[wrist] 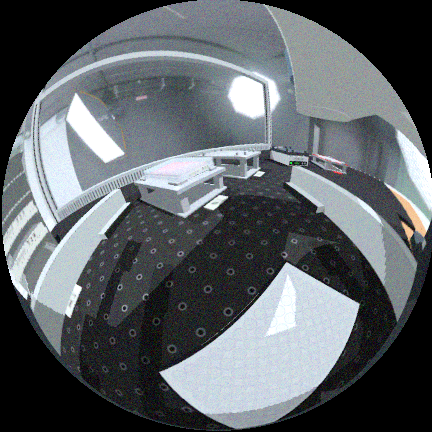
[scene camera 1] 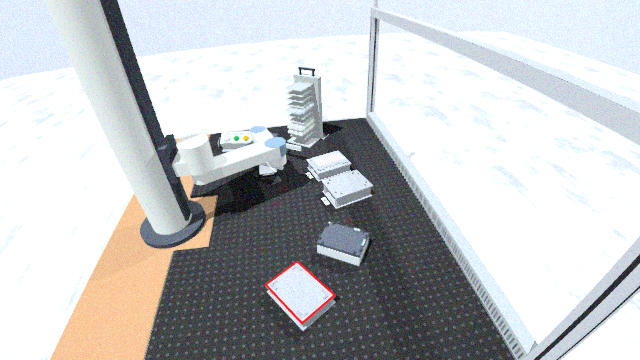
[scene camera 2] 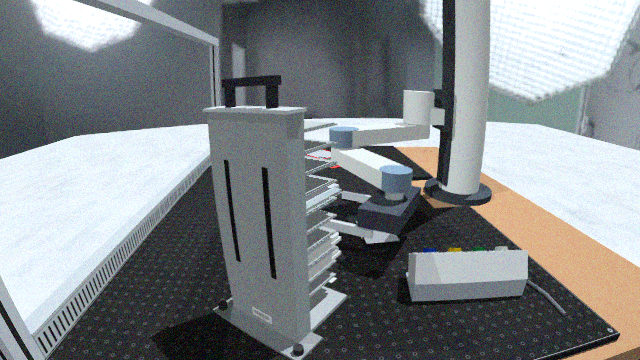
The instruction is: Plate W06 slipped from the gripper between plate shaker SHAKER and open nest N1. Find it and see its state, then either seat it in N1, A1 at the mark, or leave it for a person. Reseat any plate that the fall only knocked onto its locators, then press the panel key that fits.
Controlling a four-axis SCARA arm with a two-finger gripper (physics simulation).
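Frame: origin at the arm's base, x back, y right, z up, level; metres.
Seen in the pictures: gripper, between the fingertips: [wrist: 204,182] [scene camera 1: 292,157] [scene camera 2: 326,205]; arm's base, origin of its link: [scene camera 1: 174,224] [scene camera 2: 457,192].
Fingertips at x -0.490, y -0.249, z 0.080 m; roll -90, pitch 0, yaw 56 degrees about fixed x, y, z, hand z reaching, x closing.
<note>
Offsets run from my fingertips to a thing's top centre. "pt": to the spot under its first point.
A pale plate {dx +0.116, dy -0.039, dz -0.053 m} [scene camera 1: 267,170] [scene camera 2: 383,238] [wrist: 250,360] lies flat on the dark deck; faint round wells show, but no readable label. It is partly hidden in both scene views. My gripper [wrist: 204,182] is open and empty above the deck, with the plate low between its fingers in the wrist view. The pinned empty nest {dx -0.200, dy +0.213, dz -0.001 m} [scene camera 1: 347,187] [wrist: 239,165], apparently N1, stands beside a nest {dx -0.159, dy +0.029, dz -0.015 m} [scene camera 1: 327,172] [wrist: 182,190] bearing a pink-topped plate {dx -0.160, dy +0.033, dz +0.001 m} [scene camera 1: 330,161] [wrist: 177,169]. Whether that plate is fully seated is unclear. The dark-topped shaker {pt dx -0.127, dy +0.497, dz -0.012 m} [scene camera 1: 344,239] [wrist: 287,157] shows a green display in the wrist view.
A tall plate rack [scene camera 1: 317,107] [scene camera 2: 250,215] stands near the nests. The key panel {dx +0.239, dy -0.270, dz +0.017 m} [scene camera 1: 227,140] [scene camera 2: 467,275] has coloured keys. A red-edged stand [scene camera 1: 300,292] [wrist: 329,162] is beyond the shaker. The arm's column [scene camera 1: 115,125] [scene camera 2: 470,100] and a framed screen flank the deck.
</note>
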